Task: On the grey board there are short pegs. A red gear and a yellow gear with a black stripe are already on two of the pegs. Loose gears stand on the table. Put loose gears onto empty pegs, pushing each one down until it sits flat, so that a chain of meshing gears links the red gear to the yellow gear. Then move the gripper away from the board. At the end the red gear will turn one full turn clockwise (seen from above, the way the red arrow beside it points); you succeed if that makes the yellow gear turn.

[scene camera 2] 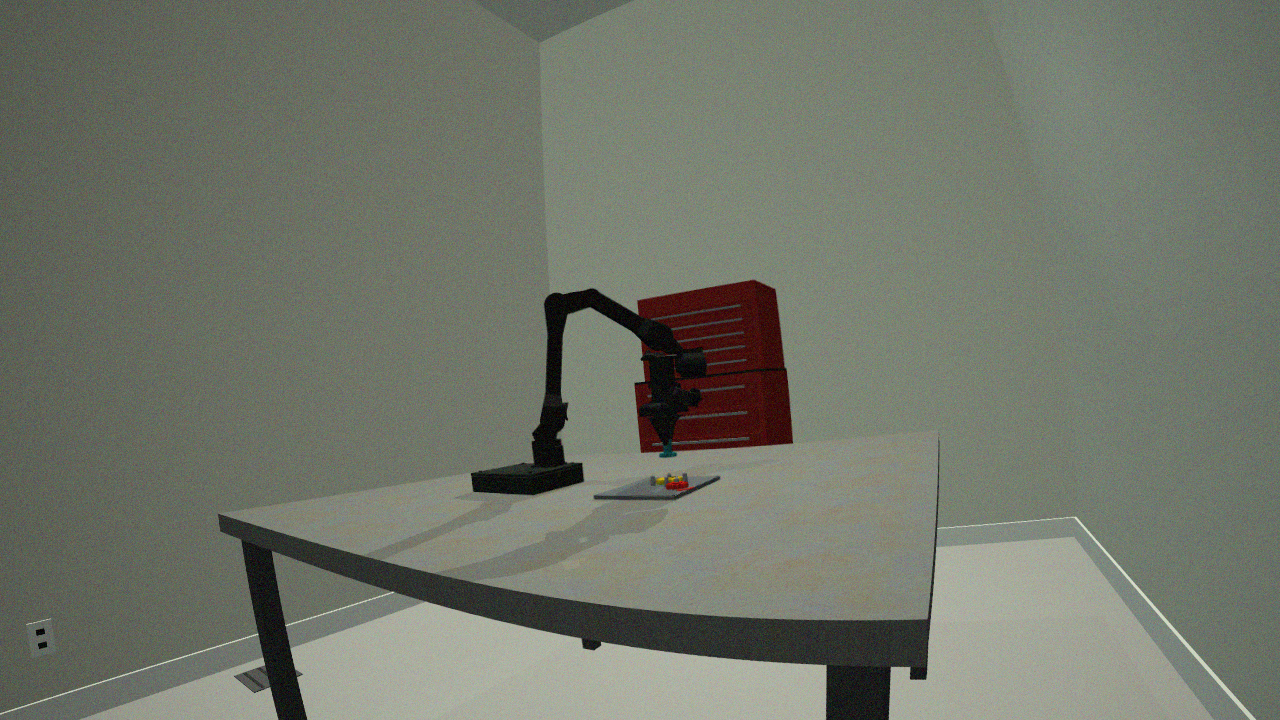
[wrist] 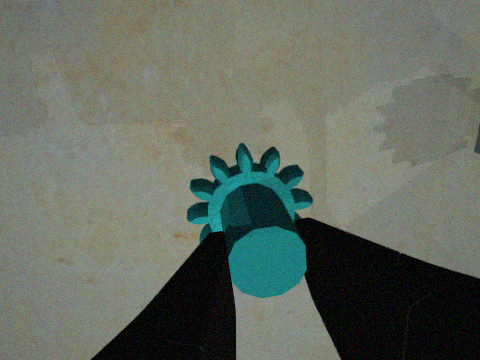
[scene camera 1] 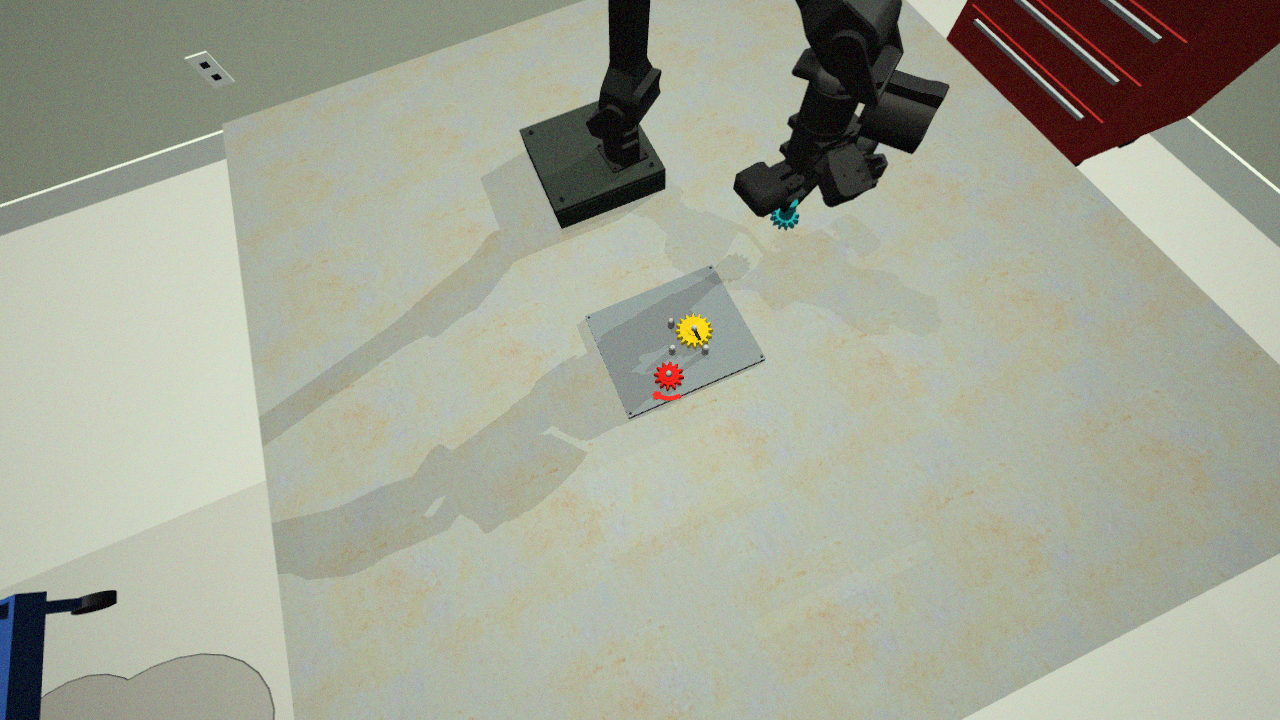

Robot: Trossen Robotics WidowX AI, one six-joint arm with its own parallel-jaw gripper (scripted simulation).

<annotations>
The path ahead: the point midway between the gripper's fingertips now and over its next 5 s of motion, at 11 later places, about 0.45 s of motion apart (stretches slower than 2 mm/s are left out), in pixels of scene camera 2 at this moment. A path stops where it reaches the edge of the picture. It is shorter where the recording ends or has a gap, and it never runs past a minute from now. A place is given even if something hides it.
The gripper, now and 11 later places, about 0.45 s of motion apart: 667, 445; 665, 430; 662, 415; 658, 404; 661, 403; 666, 406; 670, 410; 673, 415; 674, 420; 674, 426; 672, 432; 668, 439
</annotations>
